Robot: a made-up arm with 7 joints. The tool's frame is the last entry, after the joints.
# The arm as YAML. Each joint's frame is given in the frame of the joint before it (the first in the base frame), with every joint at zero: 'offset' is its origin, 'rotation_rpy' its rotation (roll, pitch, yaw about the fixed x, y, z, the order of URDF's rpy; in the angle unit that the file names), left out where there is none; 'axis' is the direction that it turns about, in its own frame. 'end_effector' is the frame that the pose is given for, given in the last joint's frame.
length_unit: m
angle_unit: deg
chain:
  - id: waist
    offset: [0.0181, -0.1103, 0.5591]
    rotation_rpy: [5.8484, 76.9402, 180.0]
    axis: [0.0, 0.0, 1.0]
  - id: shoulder
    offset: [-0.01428, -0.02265, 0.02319]
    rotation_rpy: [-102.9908, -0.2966, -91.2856]
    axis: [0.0, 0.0, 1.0]
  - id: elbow
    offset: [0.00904, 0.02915, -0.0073]
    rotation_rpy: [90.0, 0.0, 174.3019]
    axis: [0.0, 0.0, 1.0]
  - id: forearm
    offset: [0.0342, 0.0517, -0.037]
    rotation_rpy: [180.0, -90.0, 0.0]
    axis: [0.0, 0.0, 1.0]
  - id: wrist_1
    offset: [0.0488, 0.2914, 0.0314]
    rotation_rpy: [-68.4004, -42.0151, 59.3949]
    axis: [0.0, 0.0, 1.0]
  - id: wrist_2
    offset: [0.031, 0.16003, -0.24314]
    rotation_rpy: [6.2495, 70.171, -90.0]
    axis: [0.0, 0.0, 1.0]
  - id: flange
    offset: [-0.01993, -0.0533, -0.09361]
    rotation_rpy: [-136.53, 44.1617, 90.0]
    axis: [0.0, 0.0, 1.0]
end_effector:
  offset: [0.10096, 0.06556, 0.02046]
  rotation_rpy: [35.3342, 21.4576, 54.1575]
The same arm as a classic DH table. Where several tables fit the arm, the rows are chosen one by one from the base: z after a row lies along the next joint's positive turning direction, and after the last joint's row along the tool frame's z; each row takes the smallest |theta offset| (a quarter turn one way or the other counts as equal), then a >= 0, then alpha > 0; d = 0 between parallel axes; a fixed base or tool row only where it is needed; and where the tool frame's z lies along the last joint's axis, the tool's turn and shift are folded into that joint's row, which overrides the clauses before.
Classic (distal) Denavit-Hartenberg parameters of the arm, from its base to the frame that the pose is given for. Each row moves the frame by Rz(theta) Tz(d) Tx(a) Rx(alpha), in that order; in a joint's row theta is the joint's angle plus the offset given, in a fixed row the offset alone. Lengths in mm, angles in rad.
base (fixed): d 565.9; theta0 1.466; a -107.8; alpha -1.3441
waist: d -10.3; theta0 0; a 23; alpha -1.7975
shoulder: d -21.4; theta0 -0.1048; a 6.1; alpha -1.5708
elbow: d -7.1; theta0 -1.5708; a 51.7; alpha 1.5708
forearm: d 56.4; theta0 -0.2751; a -293.7; alpha 1.2938
wrist_1: d -151.4; theta0 -0.8855; a -12.3; alpha -1.2269
wrist_2: d -237.2; theta0 0.673; a 31.1; alpha 2.1184
flange: d -28.9; theta0 -0.7655; a 79.8; alpha 0.7086
tool (fixed): d 138.4; theta0 -0.5969; a 0; alpha 0

